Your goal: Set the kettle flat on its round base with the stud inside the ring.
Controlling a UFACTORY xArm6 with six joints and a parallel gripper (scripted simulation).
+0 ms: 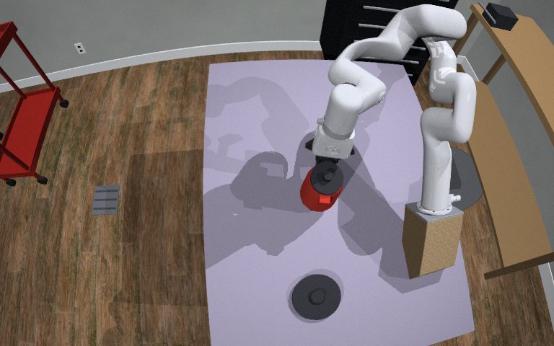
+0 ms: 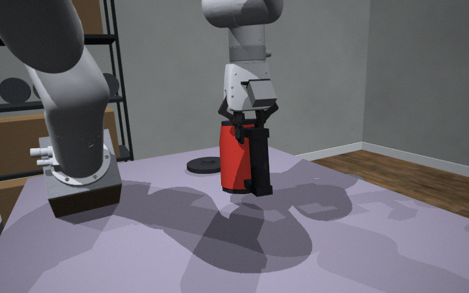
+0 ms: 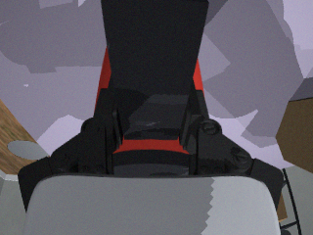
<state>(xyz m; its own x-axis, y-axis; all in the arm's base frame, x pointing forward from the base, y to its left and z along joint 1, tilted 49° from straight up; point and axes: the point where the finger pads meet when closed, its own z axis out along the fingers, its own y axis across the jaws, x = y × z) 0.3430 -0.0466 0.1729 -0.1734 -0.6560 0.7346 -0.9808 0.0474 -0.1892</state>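
My hand is 50 mm above the red kettle and 20 mm to the right of it. Round my hand: round dark base (370 mm to the left, 180 mm below, 40 mm ahead).
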